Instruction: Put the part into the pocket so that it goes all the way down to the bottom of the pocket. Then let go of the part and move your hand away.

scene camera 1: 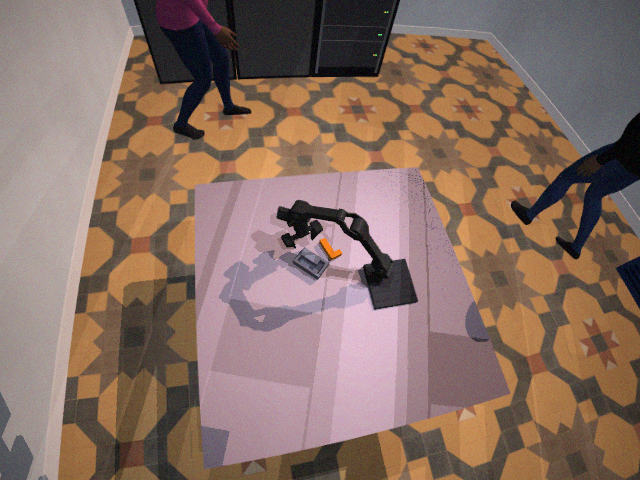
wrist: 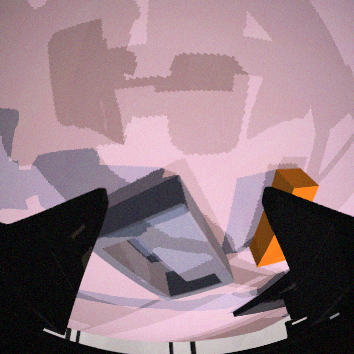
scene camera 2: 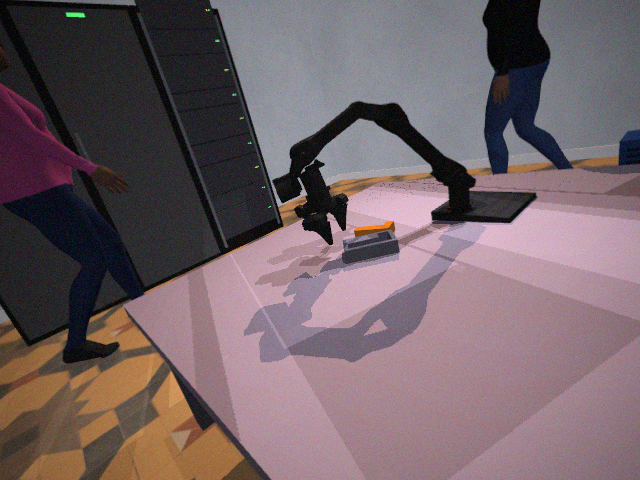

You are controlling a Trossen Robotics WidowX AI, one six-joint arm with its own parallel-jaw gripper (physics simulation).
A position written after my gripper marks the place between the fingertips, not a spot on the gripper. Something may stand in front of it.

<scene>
My gripper (scene camera 2: 338, 237) is open and holds nothing. Also in view: an orange L-shaped block (wrist: 264, 247). Further things: a grey pocket block (wrist: 158, 238).
My gripper also shows in the wrist view (wrist: 186, 195).
</scene>
